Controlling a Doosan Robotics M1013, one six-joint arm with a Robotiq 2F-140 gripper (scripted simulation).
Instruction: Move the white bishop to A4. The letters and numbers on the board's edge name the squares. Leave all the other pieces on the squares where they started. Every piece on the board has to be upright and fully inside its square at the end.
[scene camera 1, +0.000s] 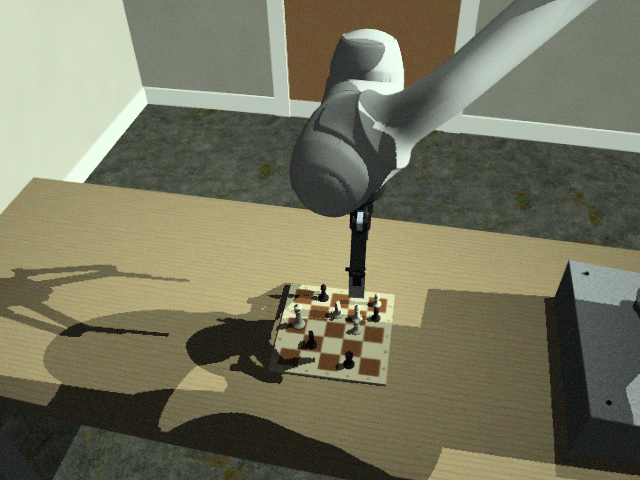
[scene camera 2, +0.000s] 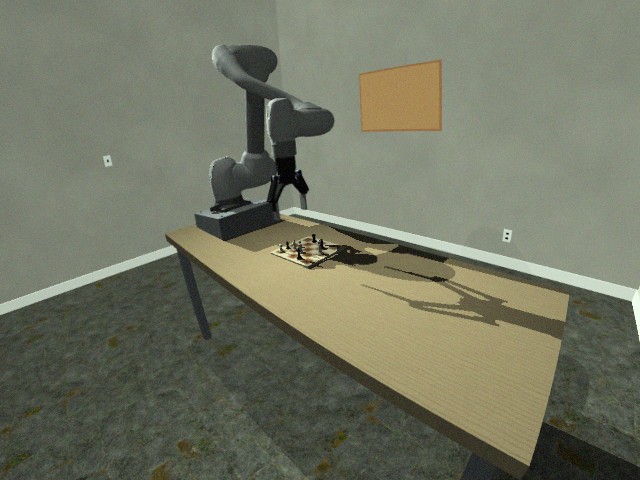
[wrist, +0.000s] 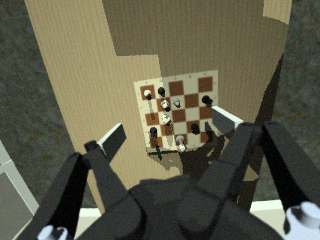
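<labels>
I see my gripper in scene camera 1, in the wrist view and in scene camera 2 (291, 214). On the gripper, (scene camera 1: 372, 209) and (wrist: 202, 205) are the same spot. A chessboard is visible to me as well, in scene camera 2 (309, 256), in scene camera 1 and in the wrist view. And on the chessboard, (wrist: 189, 87) is the same spot as (scene camera 1: 370, 348).
</labels>
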